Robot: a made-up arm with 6 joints.
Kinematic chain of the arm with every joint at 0, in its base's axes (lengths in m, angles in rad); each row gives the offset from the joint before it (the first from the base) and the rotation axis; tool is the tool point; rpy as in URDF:
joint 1: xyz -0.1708 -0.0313 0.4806 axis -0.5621 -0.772 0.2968
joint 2: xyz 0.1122 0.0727 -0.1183 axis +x
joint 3: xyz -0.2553 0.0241 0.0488 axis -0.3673 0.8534 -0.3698
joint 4: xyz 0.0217 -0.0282 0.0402 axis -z
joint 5: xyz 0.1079 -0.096 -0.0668 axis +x
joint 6: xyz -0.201 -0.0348 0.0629 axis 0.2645 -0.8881 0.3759
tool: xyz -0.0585 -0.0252 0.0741 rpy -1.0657 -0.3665 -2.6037
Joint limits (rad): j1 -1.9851..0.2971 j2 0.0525..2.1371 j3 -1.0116..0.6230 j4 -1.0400..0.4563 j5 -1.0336..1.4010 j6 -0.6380..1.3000
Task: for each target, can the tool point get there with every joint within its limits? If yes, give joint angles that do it. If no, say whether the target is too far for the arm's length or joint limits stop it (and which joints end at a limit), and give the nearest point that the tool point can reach.
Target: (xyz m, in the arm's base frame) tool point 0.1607 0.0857 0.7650
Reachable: no: joint limits stop it (at a limit: joint 1, joint 2, joint 4, joint 5) | nearest point 0.0336 0.1124 0.7288 | short by 0.135 m
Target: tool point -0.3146 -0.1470 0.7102
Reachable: yes | joints -1.6822 0.5087 0.1451 0.1879 -0.1021 -0.1711
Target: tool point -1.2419 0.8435 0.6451
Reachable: no: too far | nearest point -0.5518 0.2769 0.5396 | short by 0.899 m
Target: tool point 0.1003 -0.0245 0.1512
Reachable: no: joint limits stop it (at a limit: joint 1, joint 3, joint 4) | nearest point 0.0092 -0.0175 0.1903 | short by 0.099 m
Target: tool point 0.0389 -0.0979 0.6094
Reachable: no: joint limits stop it (at a limit: joint 1, joint 2, joint 3, joint 4) | nearest point -0.0172 -0.0914 0.6435 | short by 0.066 m
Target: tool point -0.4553 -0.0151 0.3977
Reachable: yes | joints -1.0772 1.3265 0.3038 -0.8142 -0.2467 -0.3295
